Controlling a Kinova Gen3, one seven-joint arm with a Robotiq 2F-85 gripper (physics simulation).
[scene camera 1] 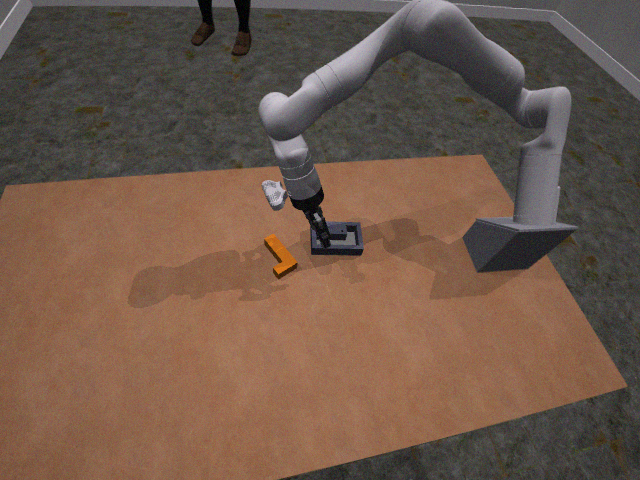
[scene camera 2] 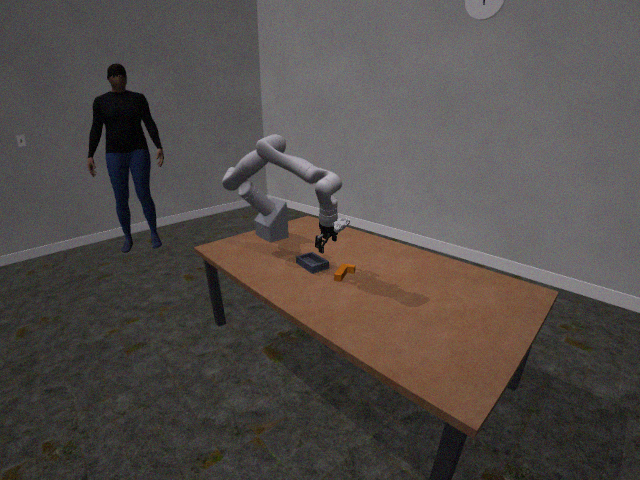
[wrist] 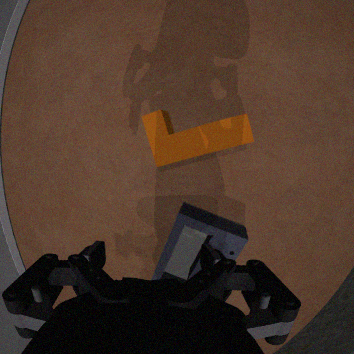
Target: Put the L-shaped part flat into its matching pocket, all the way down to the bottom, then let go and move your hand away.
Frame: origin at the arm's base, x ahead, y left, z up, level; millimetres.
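Seen in the pictures: gripper, fingertip midpoint: [scene camera 1: 320, 235] [scene camera 2: 327, 246] [wrist: 152, 253]; arm's base, link origin: [scene camera 1: 532, 222] [scene camera 2: 268, 209].
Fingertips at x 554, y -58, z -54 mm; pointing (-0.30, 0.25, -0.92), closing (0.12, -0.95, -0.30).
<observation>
Pixels of each thing's middle, then the offset from my fingertips to it. Level surfaces: height alone.
- orange L-shaped part, body centre: [wrist: 197, 126] [scene camera 1: 275, 256] [scene camera 2: 345, 272] dx +110, dy -6, dz -87 mm
- dark blue-grey pocket block, body centre: [wrist: 193, 259] [scene camera 1: 336, 238] [scene camera 2: 312, 262] dx -62, dy -40, dz -83 mm
- light grey floor, surface height: dz -97 mm
- brown table, surface height: dz -102 mm
The orange L-shaped part [scene camera 1: 281, 253] [scene camera 2: 341, 272] [wrist: 200, 143] lies flat on the table, beside the dark blue-grey pocket block [scene camera 1: 337, 252] [scene camera 2: 305, 264] [wrist: 234, 244] and apart from it. The block's pocket shows a light grey floor [scene camera 1: 351, 239] [wrist: 185, 253] with no part in it. My gripper [scene camera 1: 324, 242] [scene camera 2: 327, 245] [wrist: 152, 253] is open and empty. It is above the table, over or near the block, with the L-shaped part off to one side. In the wrist view, the gripper body and one finger hide part of the block.
The brown table [scene camera 1: 155, 372] [scene camera 2: 439, 330] carries the grey angled robot base [scene camera 1: 509, 248] [scene camera 2: 272, 225], on the far side of the block from the L-shaped part. A person [scene camera 2: 126, 124] stands on the floor beyond the table. The arm's shadow falls across the L-shaped part.
</observation>
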